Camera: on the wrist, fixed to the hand. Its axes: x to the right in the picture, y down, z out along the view.
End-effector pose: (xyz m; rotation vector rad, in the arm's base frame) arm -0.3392 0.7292 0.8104 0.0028 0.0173 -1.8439
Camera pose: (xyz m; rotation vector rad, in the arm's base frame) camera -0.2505 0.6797 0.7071 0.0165 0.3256 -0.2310
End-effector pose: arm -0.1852 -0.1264 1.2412 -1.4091 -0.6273 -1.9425
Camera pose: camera -0.1822 -0.2710 1.2340 -1.1265 0.7600 -0.7959
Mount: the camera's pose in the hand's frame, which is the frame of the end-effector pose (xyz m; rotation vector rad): 0.0249 0.0998 -0.1020 -0.2784 0.2169 1.5942
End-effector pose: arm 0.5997 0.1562 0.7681 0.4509 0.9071 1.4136
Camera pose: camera 0.4557 0.1707 0.7747 -0.8685 -0.3652 -2.9677
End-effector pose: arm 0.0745 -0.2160 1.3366 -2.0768 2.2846 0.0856
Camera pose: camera -0.0274 -0.2391 1.4369 -0.1711 -2.8157 -0.1849
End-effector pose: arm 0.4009 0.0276 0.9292 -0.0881 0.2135 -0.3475
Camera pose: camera 0.4338 0.1074 0.8129 -0.1285 0.4755 1.2695
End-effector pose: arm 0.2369 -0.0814 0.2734 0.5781 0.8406 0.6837
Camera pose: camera 0.1344 0.0210 0.2759 0.8741 0.3049 2.2956
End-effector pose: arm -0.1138 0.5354 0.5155 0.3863 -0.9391 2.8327
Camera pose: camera -0.1784 0.5183 0.3870 0.5452 0.9706 -1.5542
